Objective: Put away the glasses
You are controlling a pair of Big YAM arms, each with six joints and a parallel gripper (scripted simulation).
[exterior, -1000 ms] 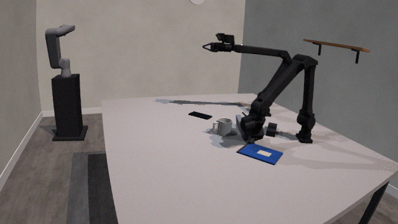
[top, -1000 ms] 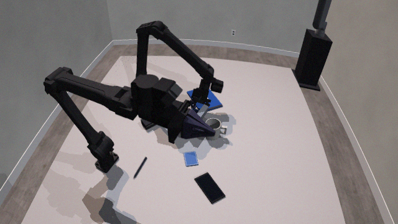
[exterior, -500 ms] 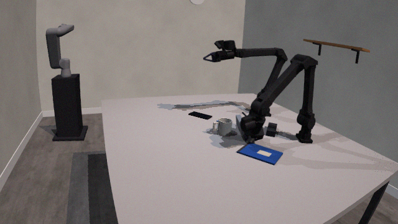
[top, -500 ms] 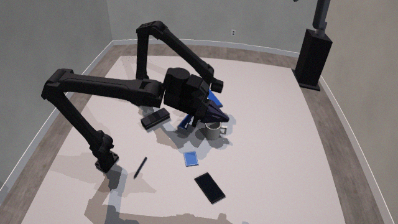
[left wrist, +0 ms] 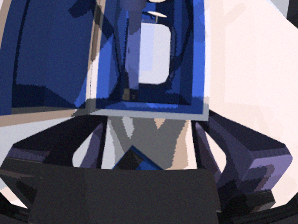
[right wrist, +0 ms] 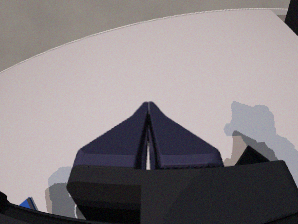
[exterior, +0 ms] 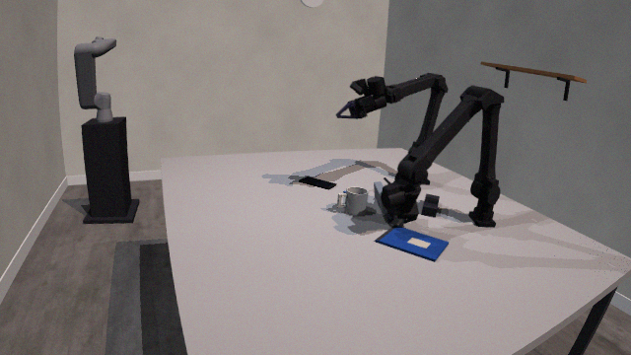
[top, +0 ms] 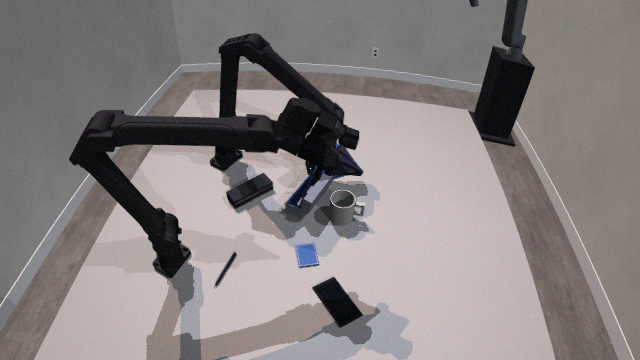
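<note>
The glasses case is 140 mm behind my right hand, 190 mm to the left of it and 290 mm below it. From my right hand the other things lie so: grey mug (40 mm behind, 150 mm to the left, 300 mm below); then black box (370 mm behind, 180 mm to the left, 310 mm below); then small blue notepad (120 mm behind, 30 mm to the right, 330 mm below).
</note>
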